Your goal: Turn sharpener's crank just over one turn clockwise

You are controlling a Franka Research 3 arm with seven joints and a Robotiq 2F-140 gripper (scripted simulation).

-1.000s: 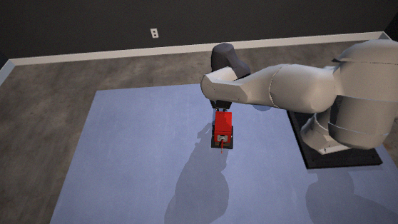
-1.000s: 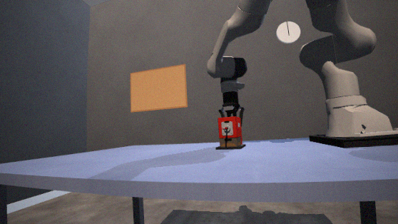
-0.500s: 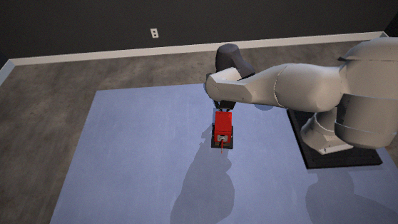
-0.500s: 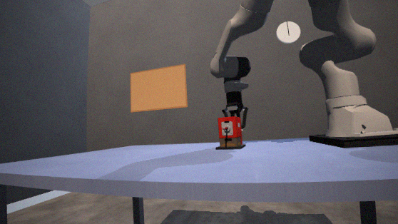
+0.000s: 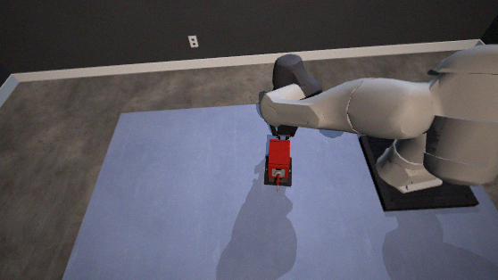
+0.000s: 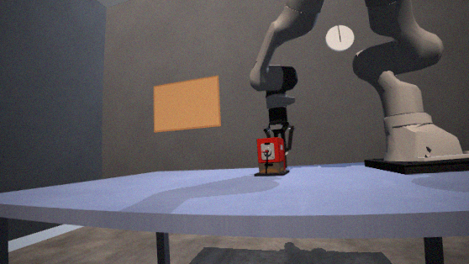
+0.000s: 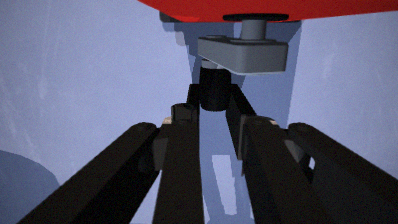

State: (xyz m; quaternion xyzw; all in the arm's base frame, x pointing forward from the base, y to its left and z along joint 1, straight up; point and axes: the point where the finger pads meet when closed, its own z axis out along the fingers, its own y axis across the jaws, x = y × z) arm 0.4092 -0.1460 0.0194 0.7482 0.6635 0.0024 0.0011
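Now: the crank 20 mm to the left of my hand and 10 mm ahead of it.
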